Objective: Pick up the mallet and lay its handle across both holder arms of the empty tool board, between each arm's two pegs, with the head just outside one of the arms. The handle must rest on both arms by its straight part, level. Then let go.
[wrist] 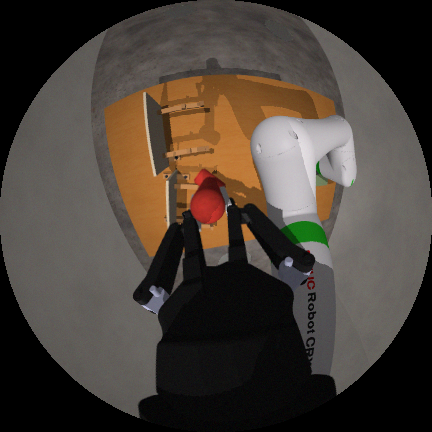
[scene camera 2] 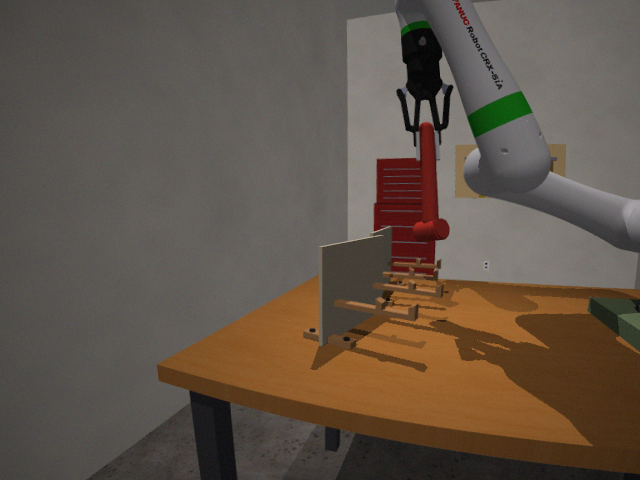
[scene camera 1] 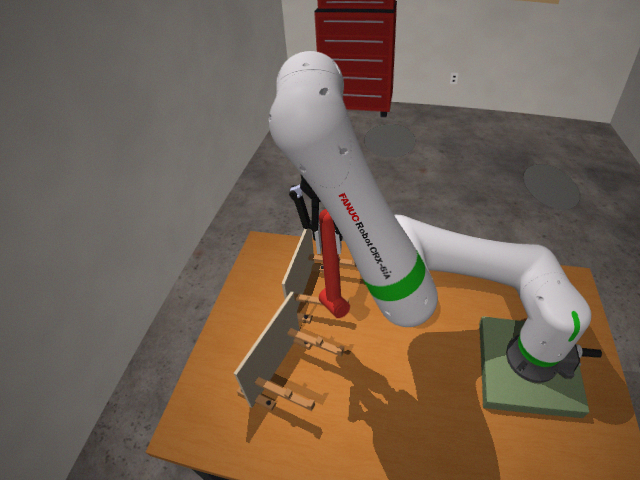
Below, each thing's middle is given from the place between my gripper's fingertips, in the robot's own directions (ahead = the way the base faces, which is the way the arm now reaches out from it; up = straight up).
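Labels:
With respect to the red mallet [scene camera 2: 431, 228], my hand is 10 mm past it, 10 mm to the right of it and 50 mm above it.

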